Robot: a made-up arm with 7 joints.
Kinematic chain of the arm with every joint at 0, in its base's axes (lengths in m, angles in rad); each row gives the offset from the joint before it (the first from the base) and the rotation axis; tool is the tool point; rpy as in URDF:
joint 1: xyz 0 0 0.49 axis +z
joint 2: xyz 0 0 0 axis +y
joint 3: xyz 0 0 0.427 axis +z
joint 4: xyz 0.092 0 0 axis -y
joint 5: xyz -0.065 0 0.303 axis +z
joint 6: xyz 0 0 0 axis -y
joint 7: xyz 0.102 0 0 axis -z
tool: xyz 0 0 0 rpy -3.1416 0 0
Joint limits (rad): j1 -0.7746..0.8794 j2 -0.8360..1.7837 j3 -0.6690..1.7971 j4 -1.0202..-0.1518 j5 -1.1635..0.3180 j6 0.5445..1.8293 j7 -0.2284..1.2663
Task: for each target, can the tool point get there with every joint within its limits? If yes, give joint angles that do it. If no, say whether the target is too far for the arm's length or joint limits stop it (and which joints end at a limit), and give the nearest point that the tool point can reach.
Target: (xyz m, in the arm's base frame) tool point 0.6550 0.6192 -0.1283
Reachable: no: too far | nearest point 0.5149 0.4868 0.0394 | short by 0.256 m
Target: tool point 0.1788 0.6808 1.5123
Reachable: no: too far | nearest point 0.1273 0.4622 1.1901 | short by 0.393 m
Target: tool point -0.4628 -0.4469 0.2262
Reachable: no: joint limits stop it (at a limit: joint 1, joint 2, joint 3, joint 4, joint 5, joint 6) | nearest point -0.6321 -0.1549 0.8038 | short by 0.669 m
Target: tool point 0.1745 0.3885 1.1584
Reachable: yes | joints 0.3074 0.1989 1.2373 -0.7610 -0.5636 0.8909 0.5969
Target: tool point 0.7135 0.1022 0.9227
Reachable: yes | joints 0.0840 0.7830 0.3051 -0.4109 -0.9128 1.3015 1.0421
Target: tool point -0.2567 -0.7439 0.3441
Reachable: no: joint limits stop it (at a limit: joint 1, joint 3, joint 4, joint 6) | nearest point 0.2366 -0.6443 0.2216 | short by 0.518 m
